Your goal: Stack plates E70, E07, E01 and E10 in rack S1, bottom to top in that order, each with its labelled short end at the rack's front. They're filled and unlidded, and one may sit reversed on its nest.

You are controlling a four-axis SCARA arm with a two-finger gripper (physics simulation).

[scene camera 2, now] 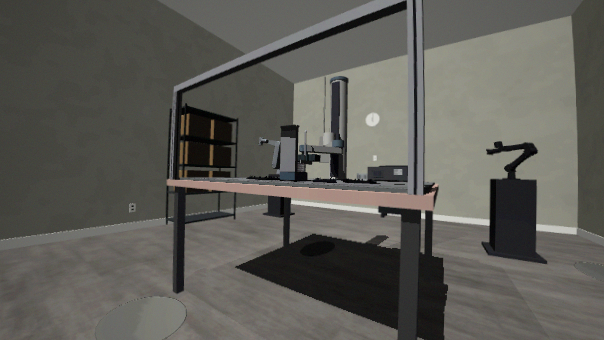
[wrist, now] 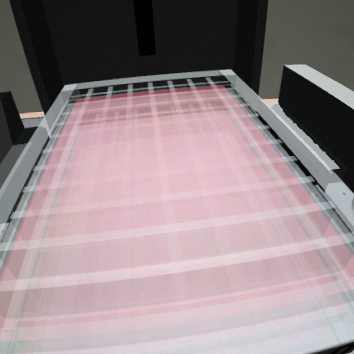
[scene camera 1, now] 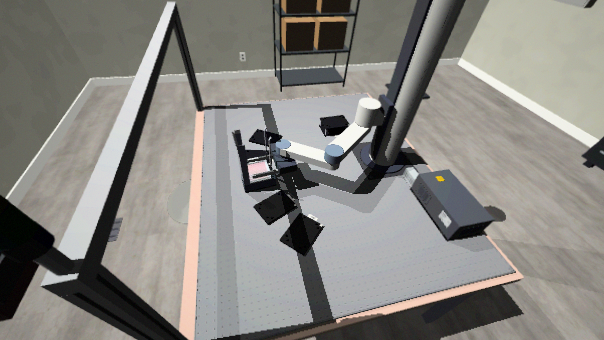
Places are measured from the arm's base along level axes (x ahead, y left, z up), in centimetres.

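Pixels of known places: gripper, fingertip midpoint: (wrist: 152, 99) (scene camera 1: 250, 168); arm's base at its link origin: (scene camera 1: 381, 159).
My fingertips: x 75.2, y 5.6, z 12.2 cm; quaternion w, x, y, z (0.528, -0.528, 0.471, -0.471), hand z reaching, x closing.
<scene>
Ahead of a thing's pixels: the offset from my fingertips to its top centre. "*": to the spot under its first point.
A clear plate with pink wells @[dx -2.5, dy -0.3, dz -0.2 cm] (scene camera 1: 258, 169) (wrist: 165, 200) is held level inside the dark rack @[dx -3.1, dy -0.4, dz +19.5 cm] (scene camera 1: 244, 172) (scene camera 2: 288, 152) (wrist: 100, 40), whose upright back wall stands beyond the plate's far short end in the wrist view. My gripper (scene camera 1: 256, 168) (wrist: 152, 99) is shut on this plate, one finger along each long side. Layered lines show through the plate, as of plates beneath it; whether it touches them I cannot tell. No label can be read. In scene camera 2 the rack hides the plate and fingertips.
Black nests @[* dx -8.6, dy -4.4, dz +14.2 cm] (scene camera 1: 265, 137) @[* dx -8.9, dy +17.6, dz -9.7 cm] (scene camera 1: 275, 207) @[* dx -17.8, dy +33.9, dz -9.7 cm] (scene camera 1: 302, 234) lie around the rack. Another black nest or block @[dx -56.3, dy -37.1, dz -4.0 cm] (scene camera 1: 333, 125) lies farther back. Thin upright rods stand at the rack's open side. A grey control box @[* dx -83.2, dy +39.0, dz +0.6 cm] (scene camera 1: 452, 204) stands right of the arm's column (scene camera 1: 417, 80) (scene camera 2: 339, 125). A frame (scene camera 1: 135, 115) spans the left edge.
</scene>
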